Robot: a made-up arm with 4 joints. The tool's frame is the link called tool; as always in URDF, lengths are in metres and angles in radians. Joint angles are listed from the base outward.
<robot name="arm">
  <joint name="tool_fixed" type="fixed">
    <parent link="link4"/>
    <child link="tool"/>
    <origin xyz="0.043 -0.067 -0.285" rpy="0 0 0"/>
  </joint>
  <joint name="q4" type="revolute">
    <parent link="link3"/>
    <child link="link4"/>
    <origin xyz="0.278 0.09 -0.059" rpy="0 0 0"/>
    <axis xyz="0 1 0"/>
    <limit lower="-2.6" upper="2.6"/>
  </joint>
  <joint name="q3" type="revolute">
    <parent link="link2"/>
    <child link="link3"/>
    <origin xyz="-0.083 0.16 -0.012" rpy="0 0 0"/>
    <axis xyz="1 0 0"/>
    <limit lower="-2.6" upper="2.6"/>
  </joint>
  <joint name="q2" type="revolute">
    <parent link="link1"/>
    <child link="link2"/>
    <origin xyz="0.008 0.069 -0.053" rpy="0 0 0"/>
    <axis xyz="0 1 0"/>
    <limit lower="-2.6" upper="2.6"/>
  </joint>
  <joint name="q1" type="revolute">
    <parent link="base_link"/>
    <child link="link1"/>
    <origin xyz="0 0 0.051" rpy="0 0 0"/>
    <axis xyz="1 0 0"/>
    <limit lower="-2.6" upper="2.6"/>
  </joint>
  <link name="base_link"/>
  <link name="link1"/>
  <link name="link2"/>
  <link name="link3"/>
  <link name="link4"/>
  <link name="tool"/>
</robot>
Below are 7 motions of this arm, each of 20 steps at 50 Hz.
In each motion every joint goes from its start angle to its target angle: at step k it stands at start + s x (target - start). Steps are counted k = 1, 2, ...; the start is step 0. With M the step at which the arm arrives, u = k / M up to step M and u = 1 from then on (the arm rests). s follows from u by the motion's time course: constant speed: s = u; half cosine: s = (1 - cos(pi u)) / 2; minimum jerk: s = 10 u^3 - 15 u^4 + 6 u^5.
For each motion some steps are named. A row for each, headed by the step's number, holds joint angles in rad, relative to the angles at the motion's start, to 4 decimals.
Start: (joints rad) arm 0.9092 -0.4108 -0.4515 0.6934
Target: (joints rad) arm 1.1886 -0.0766 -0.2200 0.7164
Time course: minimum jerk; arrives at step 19
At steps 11, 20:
11: 0.1804 0.2158 0.1495 0.0148
20: 0.2794 0.3342 0.2315 0.0230

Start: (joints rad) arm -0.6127 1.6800 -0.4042 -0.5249
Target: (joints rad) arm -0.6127 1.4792 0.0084 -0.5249
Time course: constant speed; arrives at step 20
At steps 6, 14, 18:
6: 0.0000 -0.0602 0.1238 0.0000
14: 0.0000 -0.1406 0.2888 0.0000
18: 0.0000 -0.1807 0.3713 0.0000

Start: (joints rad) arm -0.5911 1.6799 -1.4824 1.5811
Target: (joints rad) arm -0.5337 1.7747 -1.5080 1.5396
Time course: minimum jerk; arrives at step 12
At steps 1, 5, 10, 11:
1: 0.0003 0.0005 -0.0001 -0.0002
5: 0.0199 0.0329 -0.0089 -0.0144
10: 0.0554 0.0914 -0.0247 -0.0400
11: 0.0571 0.0943 -0.0255 -0.0413

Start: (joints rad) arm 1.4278 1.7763 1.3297 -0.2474
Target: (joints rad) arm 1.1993 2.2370 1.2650 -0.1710
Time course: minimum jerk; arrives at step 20
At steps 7, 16, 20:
7: -0.0537 0.1083 -0.0152 0.0180
16: -0.2153 0.4340 -0.0610 0.0720
20: -0.2285 0.4607 -0.0647 0.0764

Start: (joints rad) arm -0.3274 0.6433 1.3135 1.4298
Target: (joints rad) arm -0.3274 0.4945 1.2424 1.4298
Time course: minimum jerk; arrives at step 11
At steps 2, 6, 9, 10, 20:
2: 0.0000 -0.0067 -0.0032 0.0000
6: 0.0000 -0.0870 -0.0416 0.0000
9: 0.0000 -0.1421 -0.0679 0.0000
10: 0.0000 -0.1478 -0.0706 0.0000
20: 0.0000 -0.1488 -0.0711 0.0000

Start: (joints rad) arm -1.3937 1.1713 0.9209 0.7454
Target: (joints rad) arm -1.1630 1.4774 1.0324 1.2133
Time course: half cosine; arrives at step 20
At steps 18, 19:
18: 0.2251 0.2986 0.1088 0.4564
19: 0.2293 0.3042 0.1108 0.4650

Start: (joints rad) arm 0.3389 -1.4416 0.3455 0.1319
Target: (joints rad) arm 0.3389 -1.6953 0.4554 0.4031
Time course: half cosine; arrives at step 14
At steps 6, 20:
6: 0.0000 -0.0986 0.0427 0.1054
20: 0.0000 -0.2537 0.1099 0.2712

